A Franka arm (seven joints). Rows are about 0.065 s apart.
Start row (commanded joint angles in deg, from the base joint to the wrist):
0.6 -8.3 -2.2 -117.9 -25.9 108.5 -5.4
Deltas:
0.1 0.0 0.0 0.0 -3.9 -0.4 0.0
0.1 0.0 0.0 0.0 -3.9 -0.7 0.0
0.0 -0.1 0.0 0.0 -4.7 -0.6 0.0
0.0 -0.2 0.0 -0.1 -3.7 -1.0 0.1
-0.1 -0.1 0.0 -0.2 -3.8 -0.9 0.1
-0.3 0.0 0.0 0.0 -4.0 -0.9 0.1
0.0 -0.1 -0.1 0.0 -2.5 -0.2 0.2
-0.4 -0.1 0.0 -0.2 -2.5 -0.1 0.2
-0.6 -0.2 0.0 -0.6 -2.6 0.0 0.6
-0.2 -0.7 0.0 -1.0 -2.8 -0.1 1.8
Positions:
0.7 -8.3 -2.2 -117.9 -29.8 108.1 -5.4
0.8 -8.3 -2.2 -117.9 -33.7 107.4 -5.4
0.8 -8.4 -2.2 -117.9 -38.4 106.8 -5.4
0.8 -8.6 -2.2 -118.0 -42.1 105.8 -5.3
0.7 -8.7 -2.2 -118.2 -45.9 104.9 -5.2
0.4 -8.7 -2.2 -118.2 -49.9 104.0 -5.1
0.4 -8.8 -2.3 -118.2 -52.4 103.8 -4.9
0.0 -8.9 -2.3 -118.4 -54.9 103.7 -4.7
-0.6 -9.1 -2.3 -119.0 -57.5 103.7 -4.1
-0.8 -9.8 -2.3 -120.0 -60.3 103.6 -2.3

